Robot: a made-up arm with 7 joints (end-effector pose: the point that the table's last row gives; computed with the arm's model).
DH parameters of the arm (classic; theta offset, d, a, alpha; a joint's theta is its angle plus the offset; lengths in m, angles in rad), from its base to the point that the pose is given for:
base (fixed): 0 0 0 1.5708
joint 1: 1.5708 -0.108 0 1.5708
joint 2: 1.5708 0 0 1.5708
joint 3: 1.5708 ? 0 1.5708
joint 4: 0 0 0 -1.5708
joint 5: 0 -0.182 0 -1.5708
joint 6: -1.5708 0 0 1.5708
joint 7: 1.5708 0 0 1.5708
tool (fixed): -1.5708 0 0 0
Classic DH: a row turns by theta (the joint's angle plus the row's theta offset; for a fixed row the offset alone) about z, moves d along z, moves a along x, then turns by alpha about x.
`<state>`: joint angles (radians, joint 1 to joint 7).
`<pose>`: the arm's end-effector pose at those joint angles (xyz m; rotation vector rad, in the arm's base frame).
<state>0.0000 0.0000 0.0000 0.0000 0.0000 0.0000 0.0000</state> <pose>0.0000 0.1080 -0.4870 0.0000 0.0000 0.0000</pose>
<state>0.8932 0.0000 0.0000 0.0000 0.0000 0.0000 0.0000</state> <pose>0.3794 0.1080 -0.3053 0.0000 -0.8932 0.0000</pose>
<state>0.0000 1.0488 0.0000 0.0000 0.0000 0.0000 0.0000</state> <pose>0.0000 0.5301 -0.2428 1.0488 0.0000 0.0000</pose>
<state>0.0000 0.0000 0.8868 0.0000 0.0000 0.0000 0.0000</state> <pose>0.0000 0.1080 -0.4870 0.0000 0.0000 0.8868</pose>
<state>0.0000 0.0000 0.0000 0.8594 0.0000 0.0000 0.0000</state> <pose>0.1379 0.1080 -0.4238 0.0000 -0.8594 0.0000</pose>
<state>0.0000 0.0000 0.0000 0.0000 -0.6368 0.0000 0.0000</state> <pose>0.0000 0.1080 -0.4870 0.0000 0.0000 -0.6368</pose>
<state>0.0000 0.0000 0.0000 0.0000 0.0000 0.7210 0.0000</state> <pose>0.0000 0.1080 -0.4870 0.0000 0.7210 0.0000</pose>
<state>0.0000 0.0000 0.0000 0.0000 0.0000 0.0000 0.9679</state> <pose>0.0000 0.1080 -0.4870 -0.9679 0.0000 0.0000</pose>
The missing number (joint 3, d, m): -0.305
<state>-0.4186 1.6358 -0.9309 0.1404 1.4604 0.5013 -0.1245</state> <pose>0.0184 0.5935 0.0040 1.5575 0.3101 0.4003</pose>
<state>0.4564 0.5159 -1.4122 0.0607 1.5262 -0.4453 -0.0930</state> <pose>0.1905 0.3386 -0.3841 0.5573 -0.9173 0.1595</pose>
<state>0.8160 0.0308 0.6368 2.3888 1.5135 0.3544 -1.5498</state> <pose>0.1922 0.1873 -0.0435 -0.9605 -1.5365 1.6585</pose>
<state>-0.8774 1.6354 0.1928 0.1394 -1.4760 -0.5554 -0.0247</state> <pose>0.0437 0.5919 0.0040 0.4510 1.1717 -1.8557</pose>
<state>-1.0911 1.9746 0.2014 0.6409 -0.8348 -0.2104 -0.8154</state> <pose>0.2241 0.5141 -0.0036 1.5116 -0.3013 -2.5135</pose>
